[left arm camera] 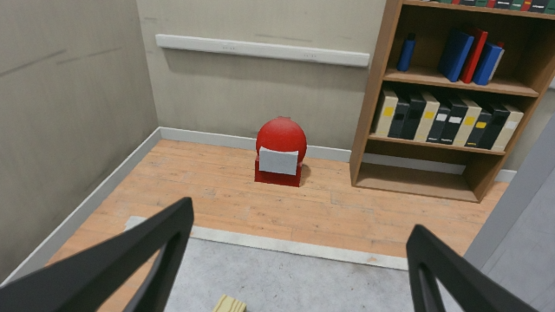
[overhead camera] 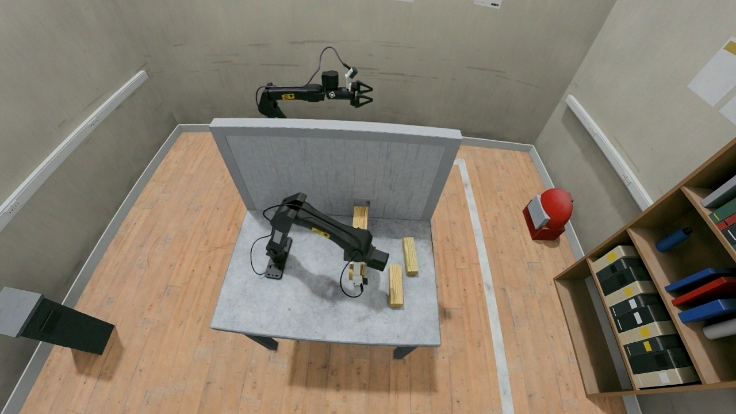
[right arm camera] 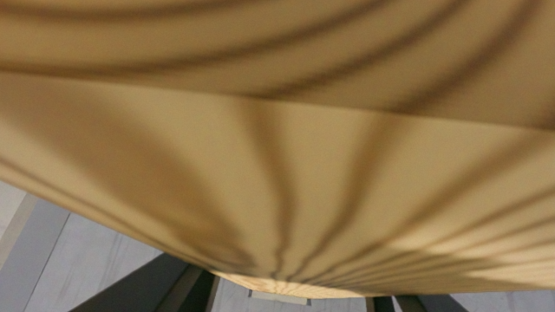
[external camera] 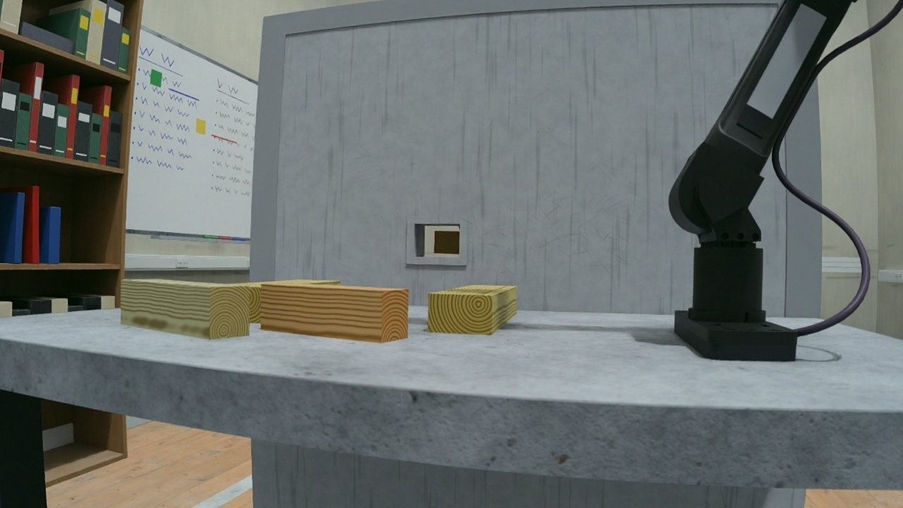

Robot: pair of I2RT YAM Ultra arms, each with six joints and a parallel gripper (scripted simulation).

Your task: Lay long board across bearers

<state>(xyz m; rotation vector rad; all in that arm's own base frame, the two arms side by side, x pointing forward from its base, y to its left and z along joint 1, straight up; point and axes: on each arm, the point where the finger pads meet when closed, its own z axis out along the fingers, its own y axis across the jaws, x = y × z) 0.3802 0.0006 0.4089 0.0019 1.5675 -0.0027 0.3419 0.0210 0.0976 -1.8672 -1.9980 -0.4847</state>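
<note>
The long board is 50 mm to the left of my right hand.
</note>
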